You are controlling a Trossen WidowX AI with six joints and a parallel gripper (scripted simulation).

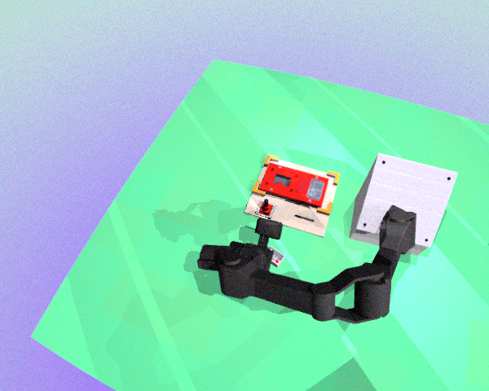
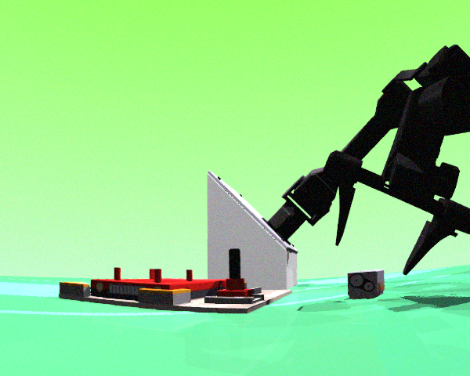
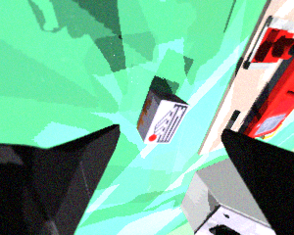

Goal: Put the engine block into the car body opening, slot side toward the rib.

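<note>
Right now my gripper tip is 3 cm above the grey engine block and 1 cm to the left of it. The rest, counted from my gripper tip: pale base plate 24 cm to the right, 3 cm below, 3 cm ahead.
</note>
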